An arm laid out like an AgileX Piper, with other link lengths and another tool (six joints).
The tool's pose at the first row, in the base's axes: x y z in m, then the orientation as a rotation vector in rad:
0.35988 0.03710 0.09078 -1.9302 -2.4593 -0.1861
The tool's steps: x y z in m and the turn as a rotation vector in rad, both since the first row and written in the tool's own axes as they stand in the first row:
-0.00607 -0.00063 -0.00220 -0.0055 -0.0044 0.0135
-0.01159 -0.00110 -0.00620 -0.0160 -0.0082 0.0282
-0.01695 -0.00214 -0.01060 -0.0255 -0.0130 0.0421
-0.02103 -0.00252 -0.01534 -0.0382 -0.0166 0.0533
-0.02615 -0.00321 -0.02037 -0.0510 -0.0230 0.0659
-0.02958 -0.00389 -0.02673 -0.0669 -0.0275 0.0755
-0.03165 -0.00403 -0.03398 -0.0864 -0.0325 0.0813
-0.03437 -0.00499 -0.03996 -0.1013 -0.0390 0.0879
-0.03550 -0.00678 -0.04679 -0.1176 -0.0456 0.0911
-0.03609 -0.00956 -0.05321 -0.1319 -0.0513 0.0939
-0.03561 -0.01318 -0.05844 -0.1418 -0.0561 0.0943
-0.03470 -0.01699 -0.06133 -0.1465 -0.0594 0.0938
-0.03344 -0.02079 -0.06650 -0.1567 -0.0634 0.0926
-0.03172 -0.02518 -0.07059 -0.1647 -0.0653 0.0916
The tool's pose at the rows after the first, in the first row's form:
0.36058 0.03086 0.09242 -1.9509 -2.4504 -0.1889
0.36119 0.02502 0.09590 1.9685 2.4341 0.1979
0.36119 0.01915 0.09975 1.9803 2.4126 0.2043
0.36149 0.01465 0.10409 1.9877 2.3925 0.2156
0.36172 0.00903 0.10861 1.9955 2.3693 0.2241
0.36147 0.00492 0.11459 1.9989 2.3483 0.2380
0.36135 0.00217 0.12161 1.9959 2.3285 0.2556
0.36068 -0.00128 0.12724 1.9949 2.3097 0.2661
0.35877 -0.00347 0.13377 1.9892 2.2933 0.2780
0.35580 -0.00533 0.13986 1.9842 2.2789 0.2885
0.35184 -0.00623 0.14477 1.9785 2.2700 0.2948
0.34774 -0.00652 0.14738 1.9745 2.2658 0.2968
0.34342 -0.00670 0.15229 1.9671 2.2586 0.3042
0.33849 -0.00647 0.15610 1.9618 2.2537 0.3113

